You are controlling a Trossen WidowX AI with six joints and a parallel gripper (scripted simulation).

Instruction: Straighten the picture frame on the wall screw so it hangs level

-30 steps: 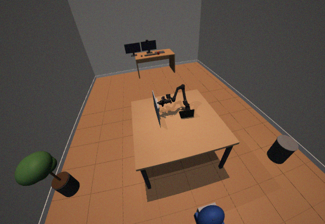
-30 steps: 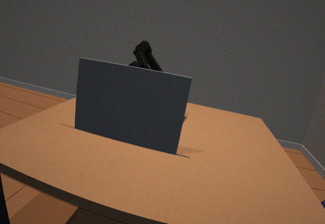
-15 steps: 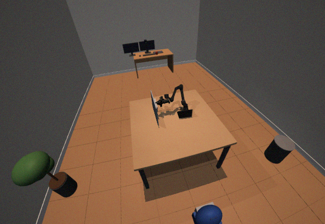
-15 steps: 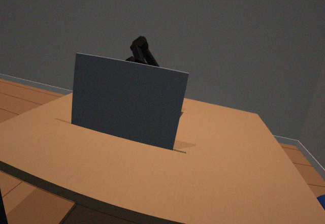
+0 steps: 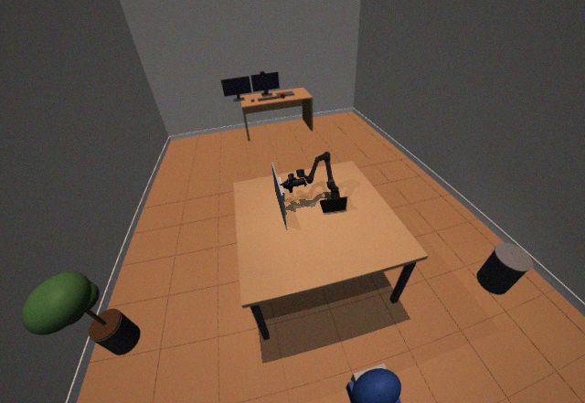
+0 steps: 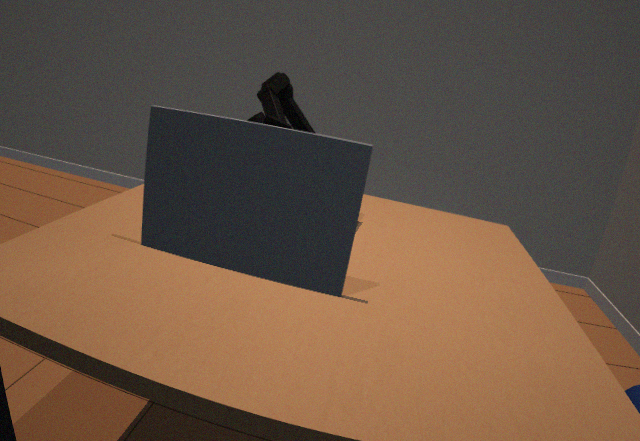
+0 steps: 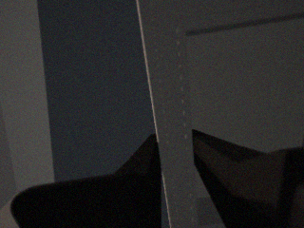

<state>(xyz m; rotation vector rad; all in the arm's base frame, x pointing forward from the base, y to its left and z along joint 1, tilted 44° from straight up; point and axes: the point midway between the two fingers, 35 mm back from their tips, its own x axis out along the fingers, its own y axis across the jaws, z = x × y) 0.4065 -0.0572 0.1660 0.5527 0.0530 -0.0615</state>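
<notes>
Right now my gripper tip is 5 cm above the picture frame and 1 cm to the left of it. The rest, counted from my gripper tip: blue-grey wall panel 7 cm below, 1 cm ahead.
</notes>
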